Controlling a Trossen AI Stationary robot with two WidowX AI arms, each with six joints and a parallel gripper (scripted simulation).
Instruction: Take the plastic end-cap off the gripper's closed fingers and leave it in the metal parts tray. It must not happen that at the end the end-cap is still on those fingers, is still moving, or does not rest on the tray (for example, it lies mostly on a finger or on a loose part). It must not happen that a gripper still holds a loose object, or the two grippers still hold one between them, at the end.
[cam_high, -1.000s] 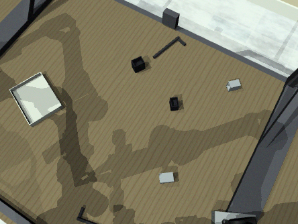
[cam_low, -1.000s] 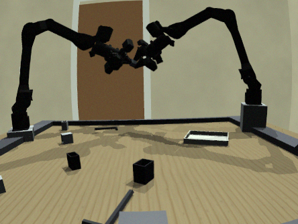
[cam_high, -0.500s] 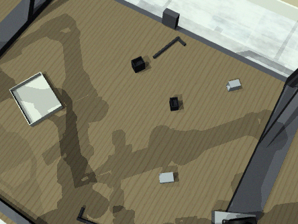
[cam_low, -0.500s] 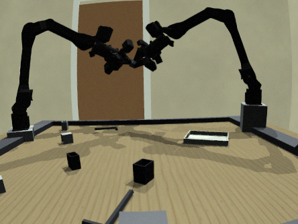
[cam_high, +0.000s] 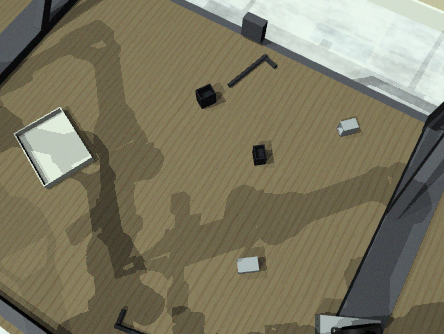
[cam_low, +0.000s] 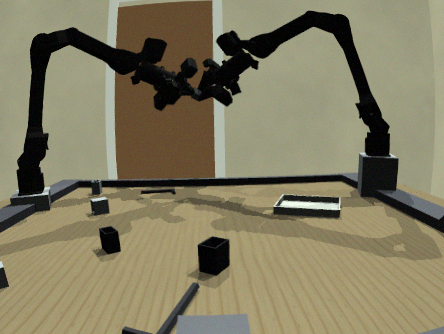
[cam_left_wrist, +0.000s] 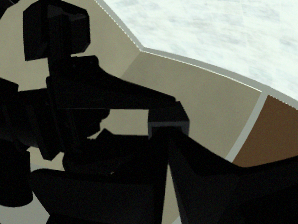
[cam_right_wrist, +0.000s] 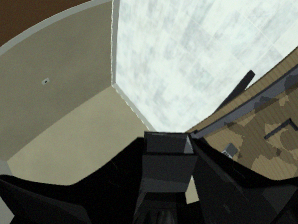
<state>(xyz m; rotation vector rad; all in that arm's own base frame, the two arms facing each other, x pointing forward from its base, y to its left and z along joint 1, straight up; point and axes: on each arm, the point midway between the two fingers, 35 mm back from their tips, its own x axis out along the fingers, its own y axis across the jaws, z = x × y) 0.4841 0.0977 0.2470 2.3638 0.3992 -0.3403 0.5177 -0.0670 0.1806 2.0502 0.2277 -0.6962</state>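
Right now the metal parts tray is 360 mm behind my right hand, 280 mm below it and 200 mm to the right of it. Also, from my right hand: L-shaped dark bar: 730 mm behind, 280 mm below, 100 mm to the left; grey plastic end-cap: 30 mm to the left, 10 mm below, 10 mm ahead.
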